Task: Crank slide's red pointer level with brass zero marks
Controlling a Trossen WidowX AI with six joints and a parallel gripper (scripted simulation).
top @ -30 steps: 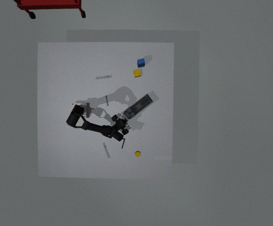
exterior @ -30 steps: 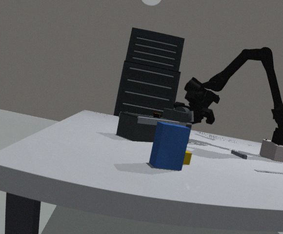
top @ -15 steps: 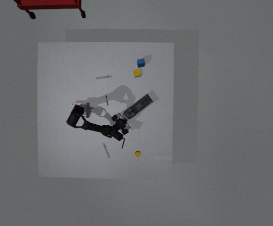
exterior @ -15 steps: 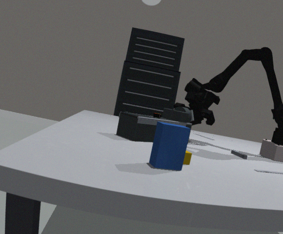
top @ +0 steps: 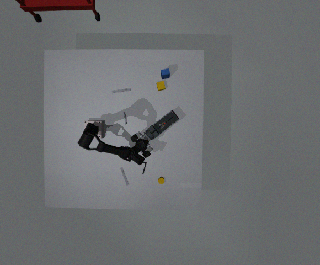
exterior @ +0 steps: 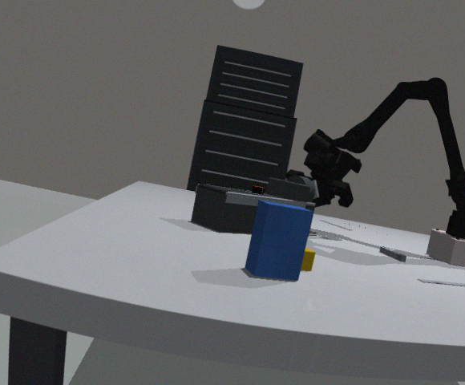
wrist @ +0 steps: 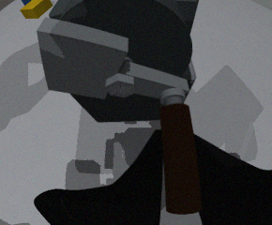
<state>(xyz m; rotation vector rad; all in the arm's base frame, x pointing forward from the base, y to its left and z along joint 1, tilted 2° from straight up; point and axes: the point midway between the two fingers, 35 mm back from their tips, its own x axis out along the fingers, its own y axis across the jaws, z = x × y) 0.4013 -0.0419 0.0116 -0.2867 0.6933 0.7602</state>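
The brown crank handle lies 10 mm behind my gripper tip, 10 mm to the right of it and 30 mm above it. From my gripper tip the other things lie so: red pointer 110 mm ahead, 150 mm to the left, 30 mm above; then black hex key 210 mm to the right, 40 mm below; then yellow block 40 mm ahead, 440 mm to the left, 40 mm below.
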